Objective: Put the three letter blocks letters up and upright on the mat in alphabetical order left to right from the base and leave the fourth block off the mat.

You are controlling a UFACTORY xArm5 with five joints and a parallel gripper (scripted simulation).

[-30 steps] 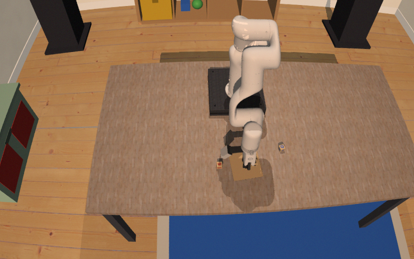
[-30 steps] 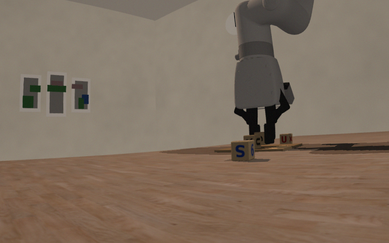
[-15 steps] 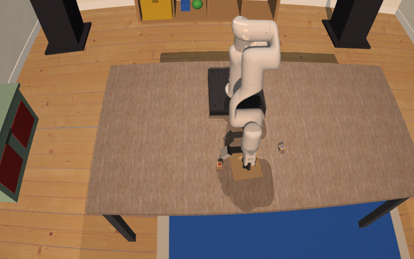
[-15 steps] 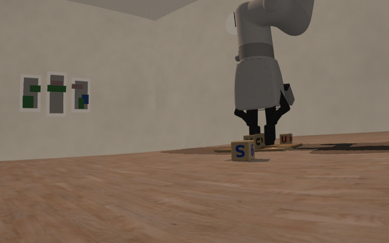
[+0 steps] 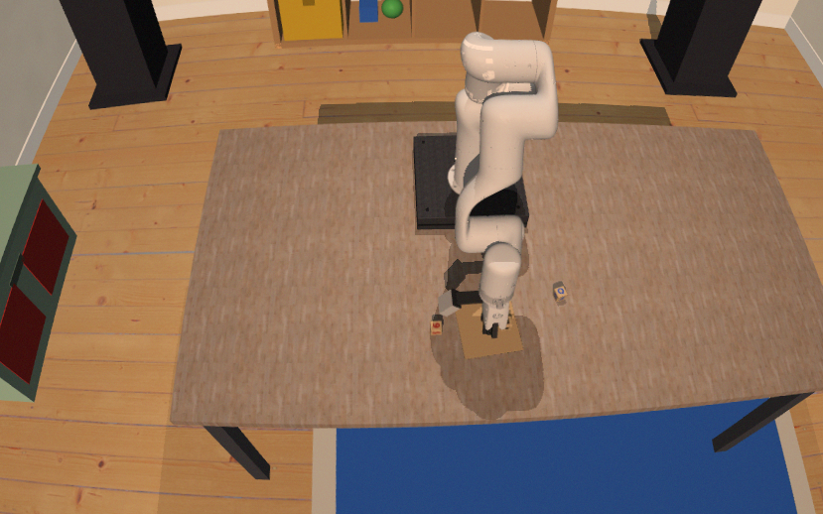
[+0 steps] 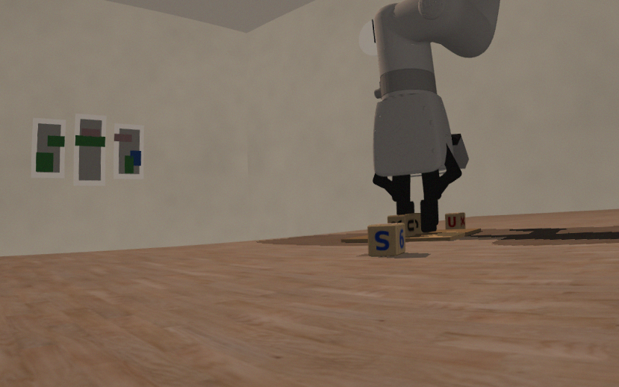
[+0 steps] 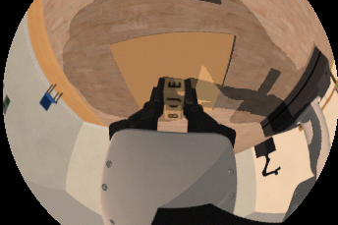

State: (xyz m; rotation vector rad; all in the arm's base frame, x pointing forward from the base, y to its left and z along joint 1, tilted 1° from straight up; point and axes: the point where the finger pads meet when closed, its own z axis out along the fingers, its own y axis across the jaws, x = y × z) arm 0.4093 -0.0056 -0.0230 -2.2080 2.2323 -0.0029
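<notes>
The tan mat is 20 mm below my hand. Round my hand: letter block: 120 mm to the right, 10 mm below.
</notes>
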